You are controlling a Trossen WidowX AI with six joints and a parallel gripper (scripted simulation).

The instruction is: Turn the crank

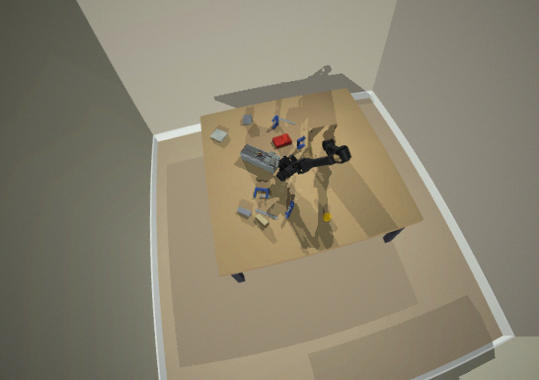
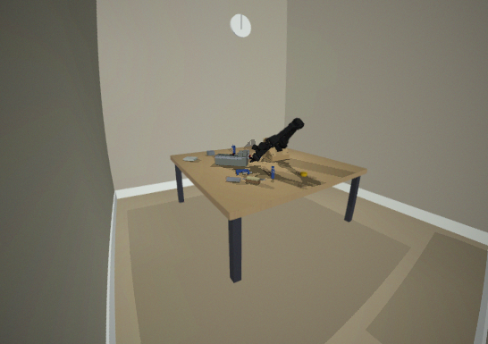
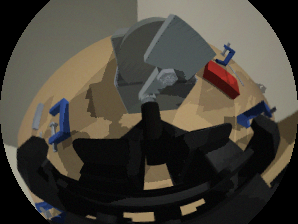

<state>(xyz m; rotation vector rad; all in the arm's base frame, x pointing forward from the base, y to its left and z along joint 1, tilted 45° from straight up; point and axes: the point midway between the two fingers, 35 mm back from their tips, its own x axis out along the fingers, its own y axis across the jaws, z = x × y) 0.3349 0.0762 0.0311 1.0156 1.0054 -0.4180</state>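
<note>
Right now the dark crank handle is 3 cm above my gripper tip, 1 cm to the left of it and 1 cm behind it. From my gripper tip the other things lie so: red pointer: 11 cm to the right, 10 cm ahead, 5 cm above; then tan block: 32 cm to the left, 19 cm ahead, 2 cm below; then yellow disc: 40 cm to the left, 19 cm behind, 2 cm below.
</note>
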